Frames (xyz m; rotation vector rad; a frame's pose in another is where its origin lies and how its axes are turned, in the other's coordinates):
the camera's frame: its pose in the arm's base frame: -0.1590 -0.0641 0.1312 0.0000 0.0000 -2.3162
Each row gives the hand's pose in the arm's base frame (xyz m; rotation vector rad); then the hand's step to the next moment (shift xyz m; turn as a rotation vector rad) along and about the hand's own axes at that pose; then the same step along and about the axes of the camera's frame.
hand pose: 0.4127 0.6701 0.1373 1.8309 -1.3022 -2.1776
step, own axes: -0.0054 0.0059 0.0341 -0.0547 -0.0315 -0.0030
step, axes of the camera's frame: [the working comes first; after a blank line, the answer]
step, axes of the arm's base frame: -0.0291 0.0183 0.0068 0.0348 0.0460 0.0259

0.0063 -0.0338 0.0068 -0.0574 -0.0057 0.0259
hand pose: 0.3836 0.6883 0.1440 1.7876 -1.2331 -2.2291
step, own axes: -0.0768 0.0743 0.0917 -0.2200 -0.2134 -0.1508
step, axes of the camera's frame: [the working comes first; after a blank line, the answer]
step, axes of the arm's base frame: -0.0827 0.0361 0.1081 0.2932 0.1681 0.0497

0.0295 -0.0852 0.1081 -0.3224 0.1014 0.0497
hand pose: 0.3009 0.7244 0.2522 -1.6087 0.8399 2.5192
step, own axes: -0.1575 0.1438 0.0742 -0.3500 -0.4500 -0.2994
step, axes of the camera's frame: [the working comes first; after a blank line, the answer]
step, axes of the arm's base frame: -0.0334 -0.0493 0.2178 0.5501 0.3344 0.0139

0.0588 0.0089 0.2178 -0.6188 0.1774 0.0139
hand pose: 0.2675 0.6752 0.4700 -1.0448 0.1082 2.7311
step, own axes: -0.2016 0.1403 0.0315 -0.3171 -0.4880 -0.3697
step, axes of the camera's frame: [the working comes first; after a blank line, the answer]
step, axes of the arm's base frame: 0.0940 -0.1671 0.1567 0.5806 0.3669 -0.0601

0.0590 0.1824 0.1567 -0.6634 0.1777 -0.0601
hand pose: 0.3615 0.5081 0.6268 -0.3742 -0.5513 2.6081
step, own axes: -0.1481 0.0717 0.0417 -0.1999 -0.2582 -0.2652
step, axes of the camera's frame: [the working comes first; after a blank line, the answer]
step, axes of the arm's base frame: 0.0872 -0.1425 0.0302 0.3590 0.2009 -0.0880

0.0455 0.1607 0.0302 -0.3911 0.1275 -0.0880
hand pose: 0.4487 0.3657 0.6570 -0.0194 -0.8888 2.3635
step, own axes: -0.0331 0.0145 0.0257 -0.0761 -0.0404 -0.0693
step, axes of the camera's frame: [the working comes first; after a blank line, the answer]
step, axes of the arm's base frame: 0.0137 -0.0419 0.0049 0.0988 0.0235 -0.0438

0.0215 0.0385 0.0049 -0.0842 0.0566 -0.0438
